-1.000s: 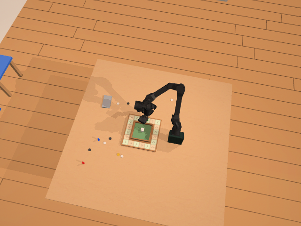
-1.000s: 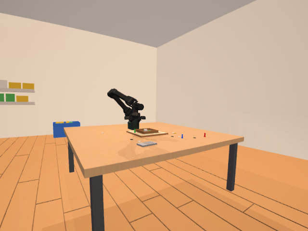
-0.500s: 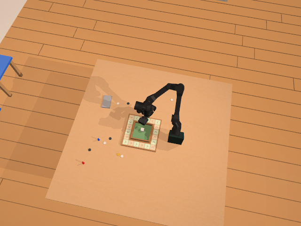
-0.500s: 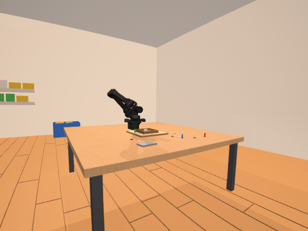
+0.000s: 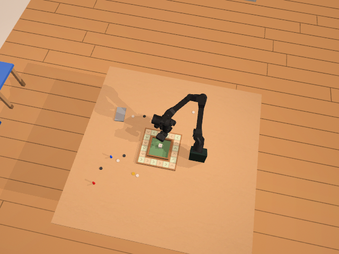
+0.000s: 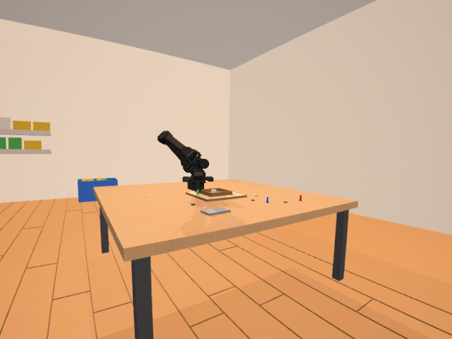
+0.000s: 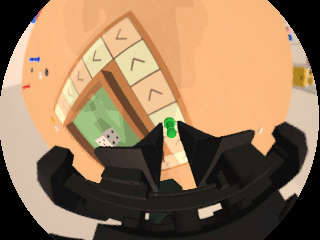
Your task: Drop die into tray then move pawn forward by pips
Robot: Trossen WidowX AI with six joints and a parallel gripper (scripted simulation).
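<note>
Now: the white die 20 mm ahead of my gripper tip and 100 mm to the left of it. Round my gripper tip: green pawn (10 mm above); then yellow disc (160 mm ahead, 340 mm to the left, 20 mm below); then grey slab (380 mm ahead, 100 mm to the right, 20 mm below).
</note>
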